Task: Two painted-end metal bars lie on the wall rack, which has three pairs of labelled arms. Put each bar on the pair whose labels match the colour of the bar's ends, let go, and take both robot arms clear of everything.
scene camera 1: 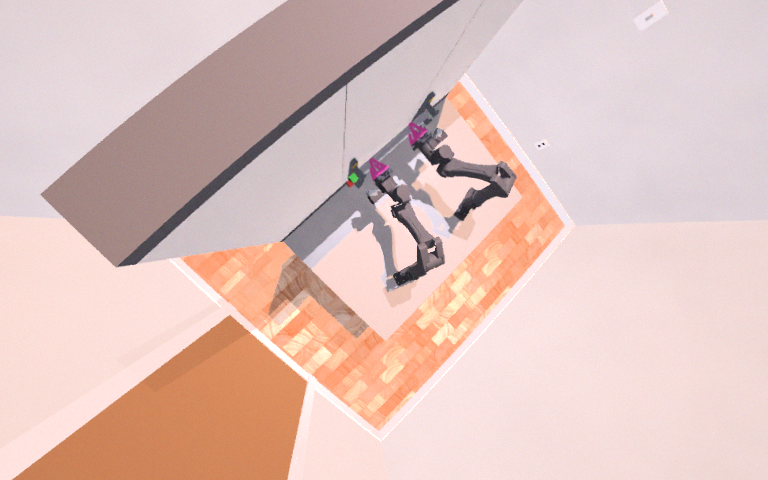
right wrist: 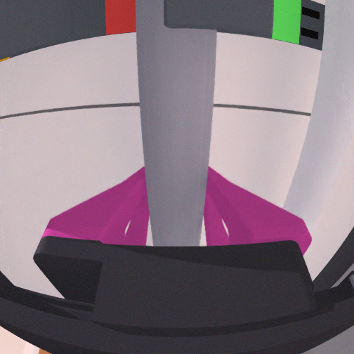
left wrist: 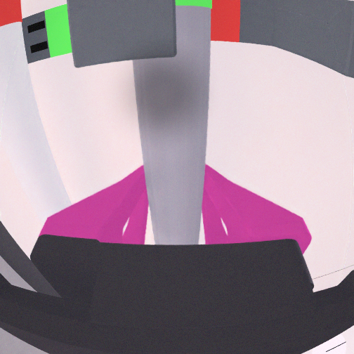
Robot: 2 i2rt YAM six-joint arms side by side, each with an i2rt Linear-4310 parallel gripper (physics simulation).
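Pixels of known places: left gripper, fingertip midpoint: (scene camera 1: 369,160); right gripper, fingertip midpoint: (scene camera 1: 408,124); left arm's base, origin of the base link: (scene camera 1: 410,271); right arm's base, origin of the base link: (scene camera 1: 466,203).
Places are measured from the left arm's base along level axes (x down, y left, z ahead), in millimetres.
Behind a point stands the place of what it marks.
Note:
My left gripper (scene camera 1: 373,164) @(y -3, x -249, z 579 mm) (left wrist: 174,173) is shut on a grey metal bar (left wrist: 172,125) (right wrist: 177,125), whose green end (left wrist: 194,3) shows at the top of the left wrist view. My right gripper (scene camera 1: 414,127) @(y -228, x -248, z 648 mm) (right wrist: 176,174) is shut on the same bar farther along. A second, pale bar (left wrist: 30,125) (right wrist: 327,95) lies beside it; its red end (left wrist: 9,11) shows in the left wrist view. A dark rack arm (left wrist: 122,30) (right wrist: 225,14) overlaps part of the held bar in each wrist view. Whether the held bar touches the rack is hidden.
The rack's dark side plates (left wrist: 300,30) (right wrist: 50,25) carry red labels (left wrist: 225,20) (right wrist: 120,17) and green labels (left wrist: 58,30) (right wrist: 286,20). A yellow patch (right wrist: 4,59) shows at the edge of the right wrist view. The large wall panel (scene camera 1: 271,152) @(y 278, x -802, z 523 mm) stands close by both grippers.

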